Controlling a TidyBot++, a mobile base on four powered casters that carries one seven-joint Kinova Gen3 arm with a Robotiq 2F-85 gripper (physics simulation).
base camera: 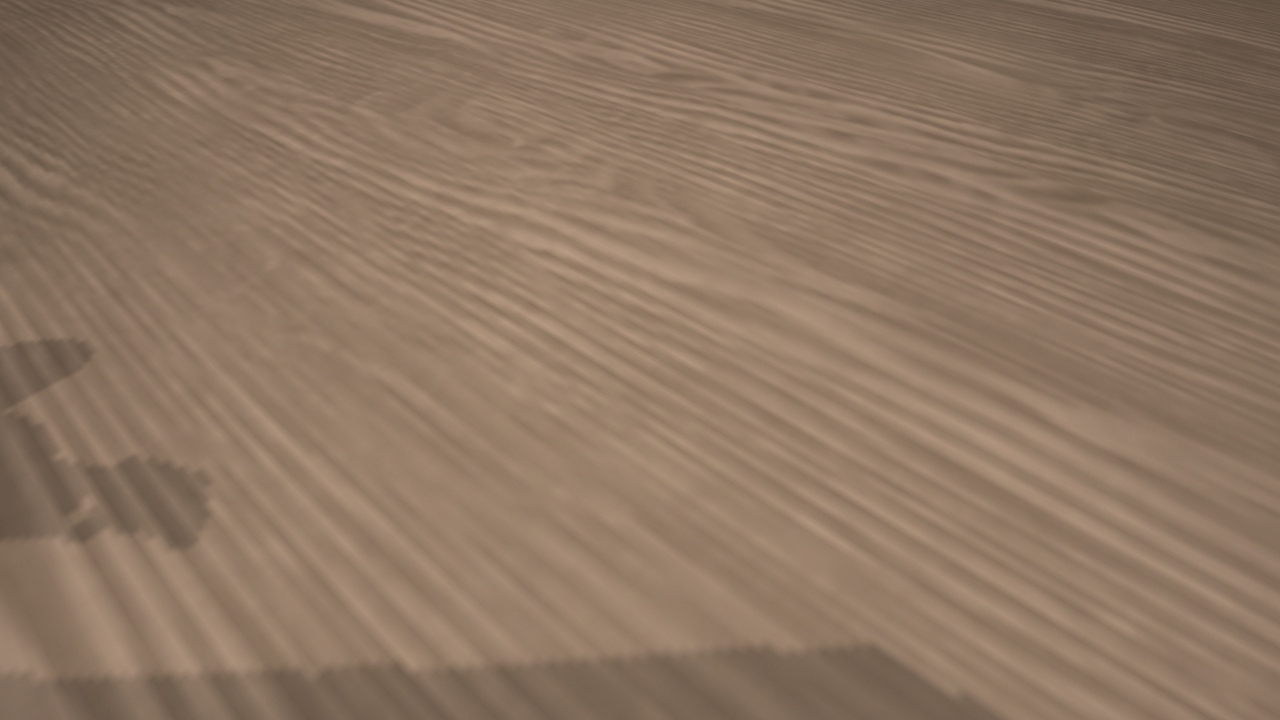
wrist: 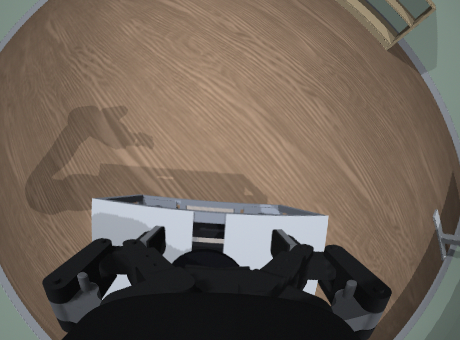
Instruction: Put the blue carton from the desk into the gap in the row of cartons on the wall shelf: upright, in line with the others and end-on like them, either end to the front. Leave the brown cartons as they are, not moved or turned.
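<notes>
My gripper (wrist: 217,240) is open in the wrist view, its two dark fingers wide apart with nothing between them. It is above the robot's own white base (wrist: 275,227). The blue carton, the brown cartons and the gap in their row do not show in either view. In the base camera view, wood-grain floor (base camera: 626,358) fills the picture, with shadows at the left and along the bottom.
A light wooden frame with slats (wrist: 374,25) stands at the top right of the wrist view, near the green wall. Part of a grey metal frame (wrist: 440,235) shows at the right edge, beside a dark shadow. The arm's shadow lies on the floor at the left.
</notes>
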